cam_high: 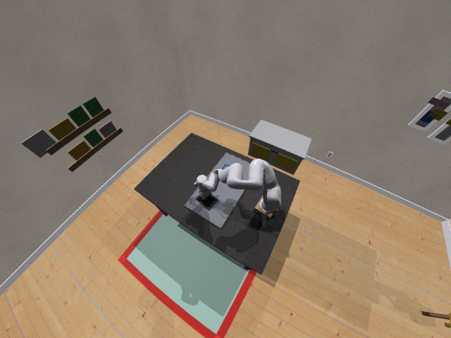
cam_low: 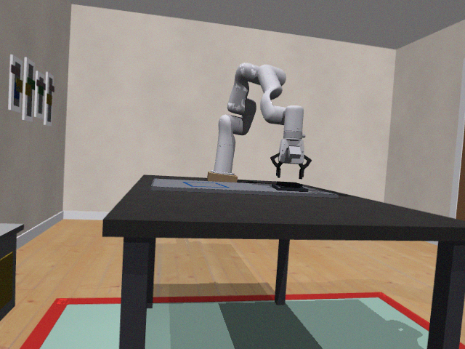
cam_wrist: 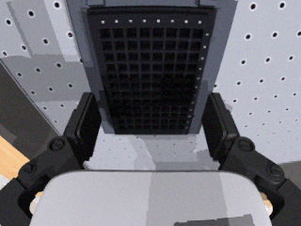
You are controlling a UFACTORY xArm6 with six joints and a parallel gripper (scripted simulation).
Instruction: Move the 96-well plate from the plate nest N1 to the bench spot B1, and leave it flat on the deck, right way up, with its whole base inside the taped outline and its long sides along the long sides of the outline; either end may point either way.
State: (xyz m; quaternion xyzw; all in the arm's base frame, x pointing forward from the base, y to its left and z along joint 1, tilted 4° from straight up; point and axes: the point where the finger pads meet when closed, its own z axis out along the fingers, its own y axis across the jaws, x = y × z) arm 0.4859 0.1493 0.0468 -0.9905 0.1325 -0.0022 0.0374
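The black 96-well plate lies 40 mm below my hand. The rest, counted from my hand: plate nest N1 (50 mm below).
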